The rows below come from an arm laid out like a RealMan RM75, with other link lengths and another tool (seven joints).
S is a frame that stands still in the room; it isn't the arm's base.
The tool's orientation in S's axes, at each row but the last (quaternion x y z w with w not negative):
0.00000 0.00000 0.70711 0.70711
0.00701 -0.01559 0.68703 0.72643
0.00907 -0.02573 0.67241 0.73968
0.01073 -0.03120 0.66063 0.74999
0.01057 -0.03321 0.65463 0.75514
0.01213 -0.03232 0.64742 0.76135
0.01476 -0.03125 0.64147 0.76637
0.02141 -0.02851 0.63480 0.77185
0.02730 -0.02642 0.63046 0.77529
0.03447 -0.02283 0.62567 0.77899
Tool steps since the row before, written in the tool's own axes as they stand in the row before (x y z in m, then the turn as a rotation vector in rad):
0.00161 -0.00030 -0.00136 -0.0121 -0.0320 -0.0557
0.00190 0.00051 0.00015 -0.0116 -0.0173 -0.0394
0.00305 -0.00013 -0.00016 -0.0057 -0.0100 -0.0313
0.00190 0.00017 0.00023 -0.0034 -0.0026 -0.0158
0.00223 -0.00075 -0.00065 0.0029 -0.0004 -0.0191
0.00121 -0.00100 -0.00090 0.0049 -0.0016 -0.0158
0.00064 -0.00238 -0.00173 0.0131 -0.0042 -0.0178
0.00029 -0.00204 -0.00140 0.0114 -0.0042 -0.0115
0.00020 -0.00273 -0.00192 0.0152 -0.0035 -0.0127
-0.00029 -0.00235 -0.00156 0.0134 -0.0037 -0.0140
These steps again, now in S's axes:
0.00030 0.00161 -0.00136 0.0320 -0.0121 -0.0557
-0.00041 0.00192 0.00021 0.0171 -0.0113 -0.0396
0.00042 0.00303 0.00000 0.0102 -0.0051 -0.0313
0.00006 0.00189 0.00034 0.0027 -0.0028 -0.0159
0.00108 0.00213 -0.00049 0.0015 0.0039 -0.0189
0.00121 0.00108 -0.00080 0.0029 0.0055 -0.0154
0.00250 0.00032 -0.00164 0.0069 0.0132 -0.0168
0.00208 -0.00001 -0.00137 0.0065 0.0111 -0.0106
0.00273 -0.00022 -0.00192 0.0066 0.0151 -0.0115
0.00222 -0.00066 -0.00164 0.0064 0.0134 -0.0130

